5 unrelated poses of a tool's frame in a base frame.
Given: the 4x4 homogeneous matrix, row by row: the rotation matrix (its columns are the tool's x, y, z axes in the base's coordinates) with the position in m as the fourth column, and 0 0 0 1 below. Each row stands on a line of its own.
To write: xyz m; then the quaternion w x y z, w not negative. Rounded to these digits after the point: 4 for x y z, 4 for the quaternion.
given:
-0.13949 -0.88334 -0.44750 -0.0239
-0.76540 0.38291 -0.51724 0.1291
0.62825 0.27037 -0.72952 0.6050
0 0 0 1
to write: -0.0239 0.1291 0.6050 0.3584 0.5493 -0.7503 0.0823
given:
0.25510 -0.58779 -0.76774 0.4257
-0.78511 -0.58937 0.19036 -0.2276
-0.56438 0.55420 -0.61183 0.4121
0 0 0 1
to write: 0.4257 -0.2276 0.4121 0.1161 0.7836 -0.4380 -0.4250
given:
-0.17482 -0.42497 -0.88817 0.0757
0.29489 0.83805 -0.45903 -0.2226
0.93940 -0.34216 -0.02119 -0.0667
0 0 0 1
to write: 0.0757 -0.2226 -0.0667 0.6407 0.0456 -0.7131 0.2809
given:
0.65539 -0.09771 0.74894 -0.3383
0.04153 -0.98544 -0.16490 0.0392
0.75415 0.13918 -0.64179 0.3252
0 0 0 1
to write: -0.3383 0.0392 0.3252 0.0839 0.9059 -0.0155 0.4148
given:
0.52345 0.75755 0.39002 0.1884
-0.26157 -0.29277 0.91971 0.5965
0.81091 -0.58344 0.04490 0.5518
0 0 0 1
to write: 0.1884 0.5965 0.5518 0.5647 -0.6655 -0.1863 -0.4512
